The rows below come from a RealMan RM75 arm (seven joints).
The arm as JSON. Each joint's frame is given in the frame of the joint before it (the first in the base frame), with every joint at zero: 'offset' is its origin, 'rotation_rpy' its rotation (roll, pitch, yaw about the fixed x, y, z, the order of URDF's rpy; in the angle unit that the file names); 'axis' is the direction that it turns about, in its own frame. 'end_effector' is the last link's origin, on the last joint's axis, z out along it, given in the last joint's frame.
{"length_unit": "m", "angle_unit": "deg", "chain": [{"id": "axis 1", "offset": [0.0, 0.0, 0.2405], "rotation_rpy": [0.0, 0.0, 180.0], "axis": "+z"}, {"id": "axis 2", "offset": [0.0, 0.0, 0.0], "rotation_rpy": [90.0, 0.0, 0.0], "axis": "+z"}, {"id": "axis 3", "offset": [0.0, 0.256, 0.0], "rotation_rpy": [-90.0, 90.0, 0.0], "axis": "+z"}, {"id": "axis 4", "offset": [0.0, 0.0, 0.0], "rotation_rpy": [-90.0, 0.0, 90.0], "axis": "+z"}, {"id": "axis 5", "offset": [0.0, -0.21, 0.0], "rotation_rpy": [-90.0, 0.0, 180.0], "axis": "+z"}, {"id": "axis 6", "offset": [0.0, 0.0, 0.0], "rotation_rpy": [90.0, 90.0, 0.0], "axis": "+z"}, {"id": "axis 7", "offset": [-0.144, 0.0, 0.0], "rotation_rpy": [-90.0, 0.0, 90.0], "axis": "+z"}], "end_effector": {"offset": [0.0, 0.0, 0.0], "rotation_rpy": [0.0, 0.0, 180.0]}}
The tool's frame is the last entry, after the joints.
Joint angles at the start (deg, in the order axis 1, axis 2, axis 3, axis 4, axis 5, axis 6, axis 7): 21.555, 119.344, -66.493, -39.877, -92.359, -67.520, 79.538
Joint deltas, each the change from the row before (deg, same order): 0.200, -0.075, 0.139, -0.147, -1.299, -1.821, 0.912; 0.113, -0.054, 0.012, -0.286, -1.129, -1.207, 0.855; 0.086, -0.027, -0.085, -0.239, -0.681, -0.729, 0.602; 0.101, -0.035, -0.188, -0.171, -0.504, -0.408, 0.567; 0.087, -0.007, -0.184, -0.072, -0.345, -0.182, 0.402; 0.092, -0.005, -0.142, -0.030, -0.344, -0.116, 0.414; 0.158, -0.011, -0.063, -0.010, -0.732, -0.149, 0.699; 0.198, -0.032, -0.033, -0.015, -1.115, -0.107, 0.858; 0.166, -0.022, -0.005, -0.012, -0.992, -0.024, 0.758; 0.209, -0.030, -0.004, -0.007, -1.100, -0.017, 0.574; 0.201, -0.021, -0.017, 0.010, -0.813, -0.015, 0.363; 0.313, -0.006, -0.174, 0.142, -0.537, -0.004, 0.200; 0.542, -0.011, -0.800, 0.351, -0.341, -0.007, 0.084; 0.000, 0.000, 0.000, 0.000, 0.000, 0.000, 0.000; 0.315, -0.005, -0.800, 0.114, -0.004, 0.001, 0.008; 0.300, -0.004, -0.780, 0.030, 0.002, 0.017, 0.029
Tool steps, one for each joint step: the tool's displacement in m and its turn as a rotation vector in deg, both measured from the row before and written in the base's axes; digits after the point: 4 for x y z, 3 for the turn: -0.0021, -0.0032, -0.0011, -1.947, 0.220, 0.674; -0.0014, -0.0023, -0.0007, -1.480, -0.058, 0.415; -0.0012, -0.0013, -0.0005, -0.966, -0.050, 0.277; -0.0009, -0.0007, -0.0006, -0.761, -0.116, 0.120; -0.0006, -0.0005, -0.0008, -0.533, -0.121, 0.027; -0.0003, -0.0004, -0.0008, -0.478, -0.128, -0.067; 0.0001, -0.0005, -0.0010, -0.724, -0.313, -0.235; 0.0008, -0.0006, -0.0011, -0.887, -0.621, -0.317; 0.0009, -0.0004, -0.0009, -0.708, -0.586, -0.340; 0.0009, -0.0003, -0.0009, -0.693, -0.763, -0.131; 0.0005, -0.0001, -0.0007, -0.512, -0.590, -0.003; -0.0005, 0.0002, -0.0013, -0.530, -0.434, 0.181; -0.0021, -0.0001, -0.0033, -1.022, -0.498, 0.624; 0.0000, 0.0000, 0.0000, 0.000, 0.000, 0.000; -0.0021, -0.0002, -0.0025, -0.703, -0.275, 0.603; -0.0022, -0.0001, -0.0022, -0.629, -0.280, 0.620
